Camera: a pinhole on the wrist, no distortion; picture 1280 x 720 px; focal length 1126.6 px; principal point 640.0 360.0 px. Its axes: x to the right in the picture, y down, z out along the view. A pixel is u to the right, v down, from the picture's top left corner.
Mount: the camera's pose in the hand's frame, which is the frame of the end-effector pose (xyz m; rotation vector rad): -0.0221 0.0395 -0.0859 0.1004 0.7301 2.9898
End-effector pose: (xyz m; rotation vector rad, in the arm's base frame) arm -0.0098 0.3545 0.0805 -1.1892 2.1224 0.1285
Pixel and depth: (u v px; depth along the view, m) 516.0 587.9 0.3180
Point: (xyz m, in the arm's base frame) -0.0037 0.4908 -0.1395
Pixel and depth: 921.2 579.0 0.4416
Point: 0.0704 0.6662 -0.1636
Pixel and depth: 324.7 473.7 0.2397
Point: -0.0575 0.4339 -0.0880
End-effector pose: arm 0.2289 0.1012 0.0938 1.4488 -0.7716 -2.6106
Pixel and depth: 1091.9 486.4 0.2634
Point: 0.1283 0.0737 0.3142
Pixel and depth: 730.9 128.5 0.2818
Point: 0.0872 -0.0319 0.2692
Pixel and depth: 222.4 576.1 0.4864
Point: -0.2154 0.0523 0.1838
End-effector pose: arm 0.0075 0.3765 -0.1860 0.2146 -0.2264 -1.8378
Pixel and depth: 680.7 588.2 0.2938
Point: 0.0708 0.3644 0.0417
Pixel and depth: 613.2 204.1 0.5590
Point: 0.2353 0.2581 0.2682
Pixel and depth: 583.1 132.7 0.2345
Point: 0.1526 0.3204 -0.0409
